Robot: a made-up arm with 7 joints. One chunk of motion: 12 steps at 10 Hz.
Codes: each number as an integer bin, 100 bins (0 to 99) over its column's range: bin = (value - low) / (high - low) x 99, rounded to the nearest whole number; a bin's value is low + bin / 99 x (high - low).
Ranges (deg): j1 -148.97..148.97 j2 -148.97..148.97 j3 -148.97..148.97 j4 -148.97..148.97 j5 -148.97..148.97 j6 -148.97..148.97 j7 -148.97..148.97
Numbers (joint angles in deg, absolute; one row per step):
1: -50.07 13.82 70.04 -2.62 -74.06 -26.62 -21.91
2: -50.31 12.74 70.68 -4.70 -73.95 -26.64 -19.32
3: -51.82 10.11 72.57 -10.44 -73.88 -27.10 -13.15
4: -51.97 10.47 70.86 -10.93 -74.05 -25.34 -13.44
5: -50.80 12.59 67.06 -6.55 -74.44 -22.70 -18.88
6: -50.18 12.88 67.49 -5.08 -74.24 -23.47 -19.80
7: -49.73 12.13 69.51 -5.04 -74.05 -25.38 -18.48
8: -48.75 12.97 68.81 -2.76 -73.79 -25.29 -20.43
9: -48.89 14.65 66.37 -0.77 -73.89 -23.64 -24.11
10: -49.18 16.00 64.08 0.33 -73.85 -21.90 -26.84
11: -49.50 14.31 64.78 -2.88 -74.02 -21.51 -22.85
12: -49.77 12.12 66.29 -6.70 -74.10 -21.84 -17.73
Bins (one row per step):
1: 33 54 73 49 25 41 42
2: 33 54 73 48 25 41 43
3: 32 53 74 46 25 40 45
4: 32 53 73 46 25 41 45
5: 33 54 72 47 25 42 43
6: 33 54 72 48 25 42 43
7: 33 54 73 48 25 41 43
8: 33 54 72 49 25 41 43
9: 33 54 72 49 25 42 41
10: 33 55 71 50 25 42 41
11: 33 54 71 49 25 42 42
12: 33 54 72 47 25 42 44

